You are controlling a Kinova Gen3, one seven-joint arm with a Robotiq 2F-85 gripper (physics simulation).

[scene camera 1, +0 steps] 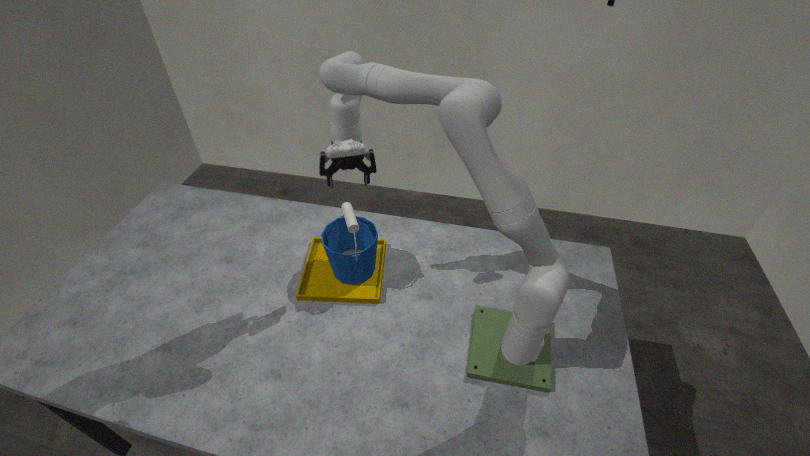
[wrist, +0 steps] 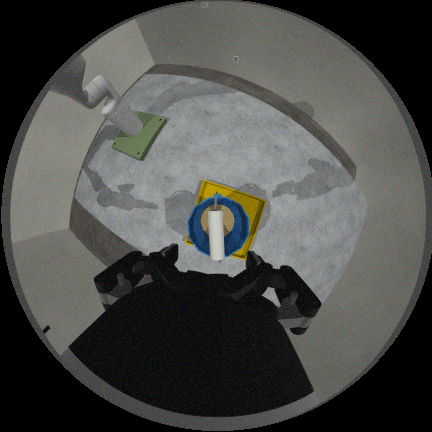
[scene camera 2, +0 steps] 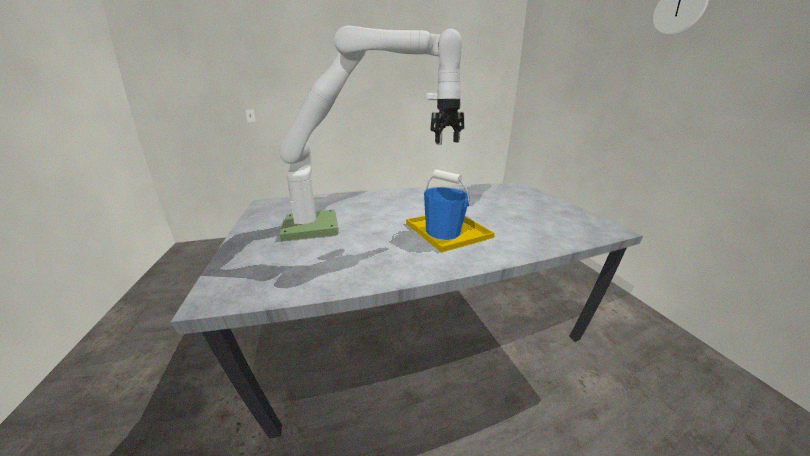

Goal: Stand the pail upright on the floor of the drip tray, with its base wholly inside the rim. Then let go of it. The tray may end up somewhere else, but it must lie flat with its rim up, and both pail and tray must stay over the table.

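Frame: origin at the arm's base, x ahead, y left, z up, level; centimetres.
Where they show: gripper, fingertip midpoint: [scene camera 1: 348,185] [wrist: 211,254] [scene camera 2: 447,143]; arm's base, origin of the base link: [scene camera 1: 517,349] [wrist: 134,128] [scene camera 2: 305,219].
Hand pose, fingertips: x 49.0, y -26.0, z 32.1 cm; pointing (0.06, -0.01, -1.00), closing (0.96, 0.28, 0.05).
Each offset is from my fingertips to the top centre of the thing. Level surfaces: height alone.
The blue pail [scene camera 1: 352,263] [scene camera 2: 444,214] [wrist: 194,231] stands upright on the yellow drip tray {dz -32.5, dx +4.8, dy +0.9 cm} [scene camera 1: 313,283] [scene camera 2: 479,229] [wrist: 255,207]. Its base looks to be inside the rim, toward one side of the tray; the pail hides part of the rim in the wrist view. The tray lies flat on the table, rim up. The pail's white handle grip {dz -10.2, dx +0.9, dy -0.2 cm} [scene camera 1: 350,217] [scene camera 2: 447,176] [wrist: 216,235] stands up above the pail's mouth on its wire bail. My gripper [scene camera 1: 348,184] [scene camera 2: 447,140] [wrist: 211,254] is open and empty. It hangs above the handle grip, clear of it.
The grey table {dz -34.7 cm} [scene camera 1: 238,351] [scene camera 2: 351,271] [wrist: 210,140] carries the tray. The arm's green base plate [scene camera 1: 487,345] [scene camera 2: 323,228] [wrist: 142,147] is fixed on the table, well apart from the tray. The table's edges lie beyond the tray on all sides.
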